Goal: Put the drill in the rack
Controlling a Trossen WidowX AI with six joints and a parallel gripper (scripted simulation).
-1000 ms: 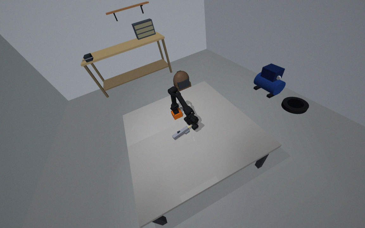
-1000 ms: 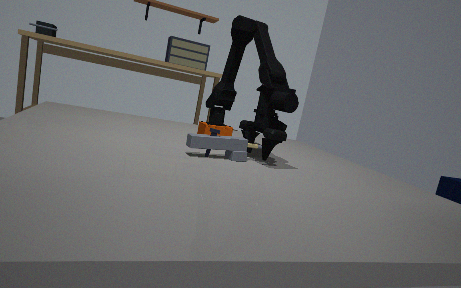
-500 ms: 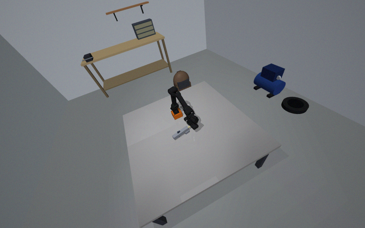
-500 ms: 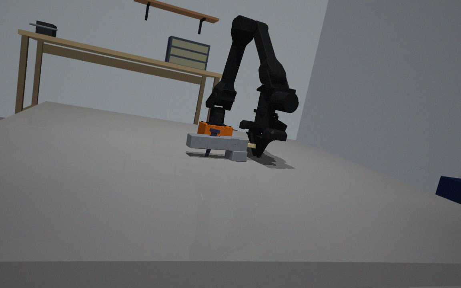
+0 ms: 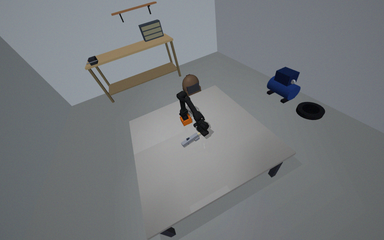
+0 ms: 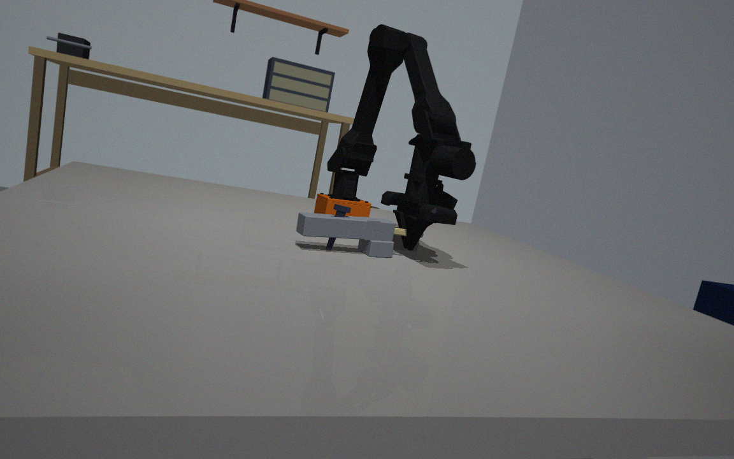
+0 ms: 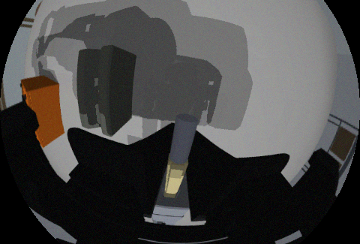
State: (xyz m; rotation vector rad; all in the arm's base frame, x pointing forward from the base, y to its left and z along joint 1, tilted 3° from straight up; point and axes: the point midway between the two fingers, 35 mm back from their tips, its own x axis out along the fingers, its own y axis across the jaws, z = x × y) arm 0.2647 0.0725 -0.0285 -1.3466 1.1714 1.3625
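Right now the drill is 4 cm to the right of my gripper tip, 3 cm above it and 1 cm ahead of it. The rest, counted from my gripper tip: dark key (16 cm to the right, 4 cm above, 3 cm ahead); grey-olive block (8 cm behind, 1 cm to the left); grey drill fixture (14 cm to the right, 3 cm ahead, 2 cm above).
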